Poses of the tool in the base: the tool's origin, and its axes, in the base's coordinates. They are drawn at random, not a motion.
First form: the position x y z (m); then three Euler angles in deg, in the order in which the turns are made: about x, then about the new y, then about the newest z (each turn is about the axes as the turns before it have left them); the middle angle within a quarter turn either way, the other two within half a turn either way.
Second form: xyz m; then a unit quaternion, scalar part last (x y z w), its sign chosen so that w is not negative. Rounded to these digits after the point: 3 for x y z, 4 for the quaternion.
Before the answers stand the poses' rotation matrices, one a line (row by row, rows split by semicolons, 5 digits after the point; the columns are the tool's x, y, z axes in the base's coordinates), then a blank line. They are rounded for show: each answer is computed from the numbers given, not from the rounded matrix.
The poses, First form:
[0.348 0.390 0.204 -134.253 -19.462 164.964]
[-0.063 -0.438 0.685 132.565 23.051 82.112]
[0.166 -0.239 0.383 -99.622 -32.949 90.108]
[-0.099 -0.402 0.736 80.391 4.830 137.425]
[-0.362 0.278 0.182 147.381 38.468 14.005]
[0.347 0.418 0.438 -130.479 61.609 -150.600]
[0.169 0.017 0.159 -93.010 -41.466 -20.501]
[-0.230 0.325 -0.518 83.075 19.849 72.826]
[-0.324 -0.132 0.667 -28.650 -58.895 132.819]
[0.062 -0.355 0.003 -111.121 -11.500 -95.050]
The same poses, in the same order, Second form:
-0.91058 -0.24460 -0.33318; -0.41151 0.61203 0.67534; 0.03873 0.75206 -0.65796
0.12628 -0.91145 0.39155; -0.63045 -0.37848 -0.67771; 0.76589 -0.16127 -0.62242
-0.00158 -0.83915 -0.54389; -0.16816 -0.53592 0.82735; -0.98576 0.09277 -0.14026
-0.73378 -0.67415 0.08420; 0.05180 -0.17909 -0.98247; 0.67741 -0.71655 0.16633
0.75968 -0.18948 0.62208; 0.12153 -0.89839 -0.42205; 0.63884 0.39623 -0.65946
-0.41425 0.23342 0.87972; 0.90166 0.23707 0.36168; -0.12414 0.94303 -0.30867
0.70189 0.26244 -0.66218; 0.63777 0.18241 0.74831; 0.31717 -0.94755 -0.03935
0.27773 -0.89865 0.33954; 0.21472 -0.28644 -0.93373; 0.93635 0.33223 0.11341
-0.35113 -0.37893 -0.85622; 0.36467 -0.89759 0.24769; -0.86239 -0.22527 0.45336
-0.08626 0.97612 -0.19937; 0.34257 0.21697 0.91409; 0.93552 0.01055 -0.35310

[0.348 0.390 0.204 0.1839 -0.8917 -0.4002 0.1043]
[-0.063 -0.438 0.685 0.7292 -0.5286 0.3968 0.1770]
[0.166 -0.239 0.383 -0.6470 0.3892 0.5910 0.2838]
[-0.099 -0.402 0.736 0.2641 -0.5891 0.7210 0.2517]
[-0.362 0.278 0.182 0.9107 -0.0187 0.3461 0.2246]
[0.347 0.418 0.438 0.4054 0.7000 0.4660 0.3585]
[0.169 0.017 0.159 -0.6243 -0.3605 0.1382 0.6791]
[-0.230 0.325 -0.518 0.6022 -0.2839 0.5296 0.5255]
[-0.324 -0.132 0.667 -0.5228 0.0068 0.8219 0.2262]
[0.062 -0.355 0.003 -0.5123 -0.6435 -0.3592 0.4409]

